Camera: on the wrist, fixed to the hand. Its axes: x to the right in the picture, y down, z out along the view.
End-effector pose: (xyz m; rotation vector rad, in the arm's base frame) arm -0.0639 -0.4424 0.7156 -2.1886 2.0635 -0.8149
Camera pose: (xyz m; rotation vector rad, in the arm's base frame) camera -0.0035 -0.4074 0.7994 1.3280 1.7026 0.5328
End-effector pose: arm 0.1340 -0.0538 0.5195 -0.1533 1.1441 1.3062
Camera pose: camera 0.1731 -0.1269 0.4488 -1.6450 0.2911 -1.6650
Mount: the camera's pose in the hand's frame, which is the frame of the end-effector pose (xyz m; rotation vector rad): -0.0042 -0.0905 -0.0606 -0.0122 -0.9119 2.9479
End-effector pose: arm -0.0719 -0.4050 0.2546 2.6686 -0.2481 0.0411
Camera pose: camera -0.0589 -0.2977 0.2687 0.1710 3.0684 0.2096
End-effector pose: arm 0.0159 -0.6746 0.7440 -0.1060 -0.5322 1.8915
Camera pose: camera 0.1154 -0.6338 0.7262 -0.0383 0.2777 -1.2019
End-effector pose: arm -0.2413 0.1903 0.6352 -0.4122 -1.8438 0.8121
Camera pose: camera -0.1768 0.1440 0.7098 1.5243 0.0271 -1.3101
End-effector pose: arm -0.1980 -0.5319 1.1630 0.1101 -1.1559 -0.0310
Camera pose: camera -0.1414 -0.6172 1.1257 1.5384 0.9092 -2.2757
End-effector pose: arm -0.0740 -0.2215 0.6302 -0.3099 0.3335 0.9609
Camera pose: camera -0.0089 -0.2974 0.5869 -0.7185 0.2849 -2.2615
